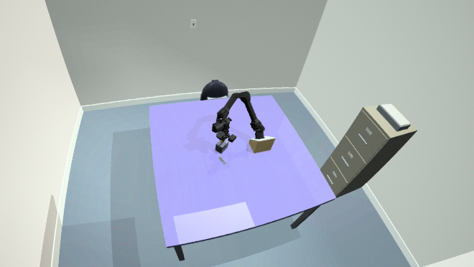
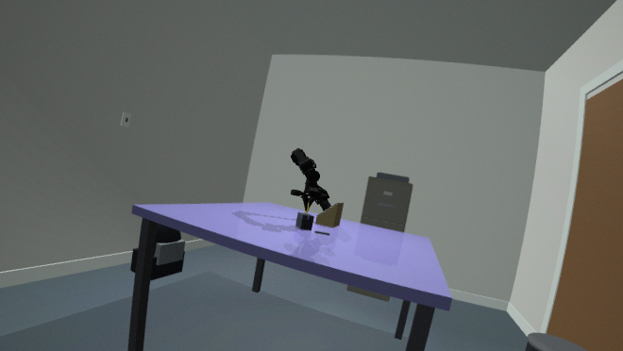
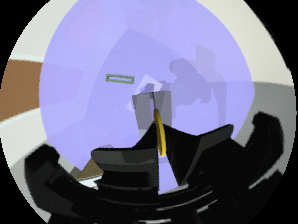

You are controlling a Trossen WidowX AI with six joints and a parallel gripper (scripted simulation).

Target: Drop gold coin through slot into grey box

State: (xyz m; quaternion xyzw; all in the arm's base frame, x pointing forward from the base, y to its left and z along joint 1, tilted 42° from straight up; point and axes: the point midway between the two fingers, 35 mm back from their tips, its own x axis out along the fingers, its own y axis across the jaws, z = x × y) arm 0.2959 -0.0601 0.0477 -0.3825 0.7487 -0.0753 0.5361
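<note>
Now: gripper tip 20 mm below the gold coin.
</note>
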